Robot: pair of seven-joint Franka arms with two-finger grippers.
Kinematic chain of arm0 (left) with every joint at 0, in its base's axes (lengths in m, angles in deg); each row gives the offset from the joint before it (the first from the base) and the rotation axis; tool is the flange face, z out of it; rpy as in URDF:
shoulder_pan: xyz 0 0 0.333 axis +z
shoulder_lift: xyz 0 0 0 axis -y
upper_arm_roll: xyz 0 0 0.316 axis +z
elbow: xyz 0.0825 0 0 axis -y
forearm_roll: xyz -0.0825 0 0.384 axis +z
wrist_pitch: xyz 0 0 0 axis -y
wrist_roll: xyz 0.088 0 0 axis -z
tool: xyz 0 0 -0.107 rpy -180 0 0
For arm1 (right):
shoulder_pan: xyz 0 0 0.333 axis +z
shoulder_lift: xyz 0 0 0 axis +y
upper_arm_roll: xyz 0 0 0.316 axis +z
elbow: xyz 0.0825 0 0 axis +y
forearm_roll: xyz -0.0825 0 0.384 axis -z
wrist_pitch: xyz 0 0 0 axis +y
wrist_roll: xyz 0.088 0 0 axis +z
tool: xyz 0 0 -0.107 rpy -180 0 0
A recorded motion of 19 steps. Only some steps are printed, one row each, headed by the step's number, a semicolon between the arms.
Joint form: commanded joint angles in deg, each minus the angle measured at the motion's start. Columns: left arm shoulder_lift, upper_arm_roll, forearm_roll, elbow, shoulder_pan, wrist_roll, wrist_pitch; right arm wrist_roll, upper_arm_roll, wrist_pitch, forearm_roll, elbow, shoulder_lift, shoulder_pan.
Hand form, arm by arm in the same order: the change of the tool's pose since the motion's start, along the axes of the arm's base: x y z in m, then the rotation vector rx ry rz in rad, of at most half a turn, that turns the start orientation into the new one. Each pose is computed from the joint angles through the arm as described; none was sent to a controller.
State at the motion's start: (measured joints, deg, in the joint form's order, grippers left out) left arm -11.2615 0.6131 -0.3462 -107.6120 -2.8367 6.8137 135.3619; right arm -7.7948 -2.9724 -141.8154 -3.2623 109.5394 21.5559 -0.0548
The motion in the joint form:
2: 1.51 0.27 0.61 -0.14 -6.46 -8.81 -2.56; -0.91 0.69 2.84 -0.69 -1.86 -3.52 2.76
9: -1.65 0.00 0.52 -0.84 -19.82 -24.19 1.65; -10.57 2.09 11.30 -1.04 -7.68 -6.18 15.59
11: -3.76 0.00 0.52 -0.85 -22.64 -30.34 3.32; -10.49 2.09 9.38 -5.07 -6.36 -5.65 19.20
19: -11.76 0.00 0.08 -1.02 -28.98 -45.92 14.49; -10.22 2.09 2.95 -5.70 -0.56 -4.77 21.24
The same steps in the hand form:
2: -0.0131 -0.0670 0.0103 -0.0302 0.0233 0.0348; 0.0044 0.0388 0.0491 0.0205 -0.0443 0.0387
9: -0.0441 -0.2138 -0.0221 -0.1027 0.0363 0.0555; -0.0111 0.1997 0.1117 0.0791 -0.0301 0.1261
11: -0.0522 -0.2446 -0.0424 -0.1261 0.0522 0.1101; -0.0239 0.2398 0.0982 0.1382 -0.0169 0.1526
19: -0.0702 -0.3164 -0.1122 -0.2282 0.0400 0.2611; -0.0422 0.2553 0.0521 0.1360 -0.0109 0.1723

